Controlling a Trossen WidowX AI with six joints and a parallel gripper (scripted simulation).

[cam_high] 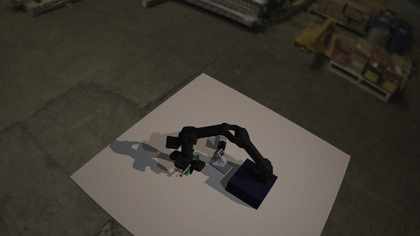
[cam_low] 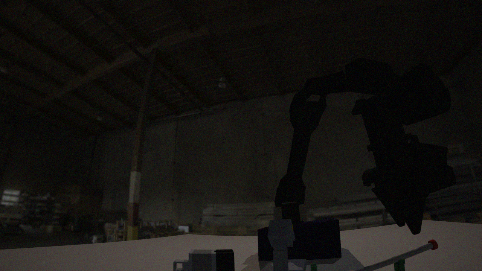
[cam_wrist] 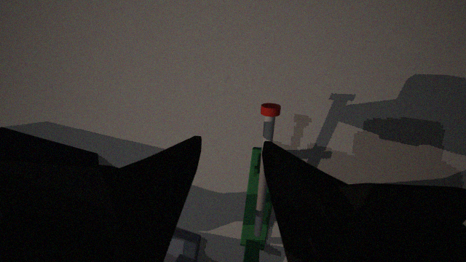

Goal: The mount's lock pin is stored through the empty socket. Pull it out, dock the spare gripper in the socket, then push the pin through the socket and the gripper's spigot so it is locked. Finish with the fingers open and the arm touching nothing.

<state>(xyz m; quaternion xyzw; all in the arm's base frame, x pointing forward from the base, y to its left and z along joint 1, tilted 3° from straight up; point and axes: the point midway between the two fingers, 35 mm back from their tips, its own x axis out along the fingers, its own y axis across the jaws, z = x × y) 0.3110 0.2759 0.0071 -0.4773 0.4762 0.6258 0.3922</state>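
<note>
Now: the green stand 9 cm to the right of my gripper tip, 5 cm below it and 5 cm ahead of it. Also, from my gripper tip: grey mount 22 cm to the right, 3 cm behind, 2 cm below; then spare gripper 34 cm to the right, 6 cm ahead, 5 cm below.
</note>
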